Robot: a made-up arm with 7 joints. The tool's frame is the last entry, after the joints. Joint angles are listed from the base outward.
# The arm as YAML. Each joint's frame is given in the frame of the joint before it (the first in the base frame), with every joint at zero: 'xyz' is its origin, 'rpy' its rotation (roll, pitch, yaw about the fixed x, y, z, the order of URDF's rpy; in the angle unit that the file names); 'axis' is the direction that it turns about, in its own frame. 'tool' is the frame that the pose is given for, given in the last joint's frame.
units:
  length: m
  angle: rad
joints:
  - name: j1
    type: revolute
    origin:
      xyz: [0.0, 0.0, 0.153]
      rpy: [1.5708, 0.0, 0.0]
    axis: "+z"
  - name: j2
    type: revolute
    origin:
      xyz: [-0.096, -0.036, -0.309]
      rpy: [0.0, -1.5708, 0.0]
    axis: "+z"
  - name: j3
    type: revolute
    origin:
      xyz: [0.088, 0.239, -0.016]
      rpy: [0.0, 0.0, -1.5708]
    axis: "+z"
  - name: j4
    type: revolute
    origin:
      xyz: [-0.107, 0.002, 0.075]
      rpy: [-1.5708, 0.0, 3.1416]
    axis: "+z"
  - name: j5
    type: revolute
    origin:
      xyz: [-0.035, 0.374, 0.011]
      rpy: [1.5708, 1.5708, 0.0]
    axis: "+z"
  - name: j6
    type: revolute
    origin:
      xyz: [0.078, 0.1, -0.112]
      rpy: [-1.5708, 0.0, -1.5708]
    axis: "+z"
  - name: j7
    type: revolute
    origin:
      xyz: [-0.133, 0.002, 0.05]
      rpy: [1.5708, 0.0, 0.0]
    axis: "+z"
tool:
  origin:
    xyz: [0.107, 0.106, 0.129]
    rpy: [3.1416, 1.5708, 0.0]
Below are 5 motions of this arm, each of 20 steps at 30 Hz.
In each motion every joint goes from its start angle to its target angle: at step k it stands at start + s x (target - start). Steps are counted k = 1, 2, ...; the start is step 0. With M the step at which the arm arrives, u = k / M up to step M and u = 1 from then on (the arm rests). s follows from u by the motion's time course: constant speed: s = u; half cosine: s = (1 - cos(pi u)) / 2; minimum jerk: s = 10 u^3 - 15 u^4 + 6 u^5.
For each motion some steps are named. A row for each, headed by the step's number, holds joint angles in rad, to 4 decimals.
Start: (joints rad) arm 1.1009 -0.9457 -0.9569 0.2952 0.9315 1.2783 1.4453
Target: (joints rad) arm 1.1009 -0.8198 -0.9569 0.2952 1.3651 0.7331 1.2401
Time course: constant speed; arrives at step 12
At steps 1, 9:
1: 1.1009 -0.9352 -0.9569 0.2952 0.9676 1.2329 1.4282
9: 1.1009 -0.8513 -0.9569 0.2952 1.2567 0.8694 1.2914

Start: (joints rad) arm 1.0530 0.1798 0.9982 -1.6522 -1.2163 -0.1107 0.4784
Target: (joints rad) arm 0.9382 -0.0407 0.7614 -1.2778 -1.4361 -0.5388 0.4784
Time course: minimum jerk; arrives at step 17
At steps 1, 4, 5, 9, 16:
1: 1.0528 0.1794 0.9978 -1.6515 -1.2167 -0.1115 0.4784
4: 1.0428 0.1603 0.9772 -1.6190 -1.2358 -0.1486 0.4784
5: 1.0352 0.1455 0.9614 -1.5940 -1.2505 -0.1772 0.4784
9: 0.9893 0.0574 0.8668 -1.4444 -1.3383 -0.3483 0.4784
16: 0.9384 -0.0403 0.7618 -1.2785 -1.4357 -0.5380 0.4784

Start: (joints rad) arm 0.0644 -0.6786 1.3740 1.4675 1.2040 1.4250 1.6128
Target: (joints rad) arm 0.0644 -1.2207 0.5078 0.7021 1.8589 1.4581 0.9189
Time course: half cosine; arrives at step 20
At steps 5, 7, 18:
5: 0.0644 -0.7580 1.2471 1.3554 1.2999 1.4298 1.5112
7: 0.0644 -0.8266 1.1375 1.2585 1.3828 1.4340 1.4234
18: 0.0644 -1.2074 0.5290 0.7208 1.8429 1.4573 0.9359

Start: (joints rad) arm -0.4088 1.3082 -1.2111 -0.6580 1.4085 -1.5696 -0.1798
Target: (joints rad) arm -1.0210 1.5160 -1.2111 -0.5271 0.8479 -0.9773 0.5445
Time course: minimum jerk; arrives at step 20
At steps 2, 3, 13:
2: -0.4140 1.3100 -1.2111 -0.6569 1.4037 -1.5645 -0.1736
3: -0.4251 1.3137 -1.2111 -0.6545 1.3936 -1.5538 -0.1605
13: -0.8770 1.4671 -1.2111 -0.5579 0.9797 -1.1166 0.3742

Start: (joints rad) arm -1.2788 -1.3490 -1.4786 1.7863 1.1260 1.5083 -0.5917
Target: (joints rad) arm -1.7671 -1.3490 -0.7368 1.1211 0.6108 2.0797 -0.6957
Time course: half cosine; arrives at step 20
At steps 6, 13, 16, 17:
6: -1.3794 -1.3490 -1.3257 1.6492 1.0198 1.6261 -0.6131
13: -1.6338 -1.3490 -0.9393 1.3027 0.7515 1.9237 -0.6673
16: -1.7205 -1.3490 -0.8076 1.1846 0.6600 2.0251 -0.6858
17: -1.7405 -1.3490 -0.7772 1.1574 0.6389 2.0486 -0.6900

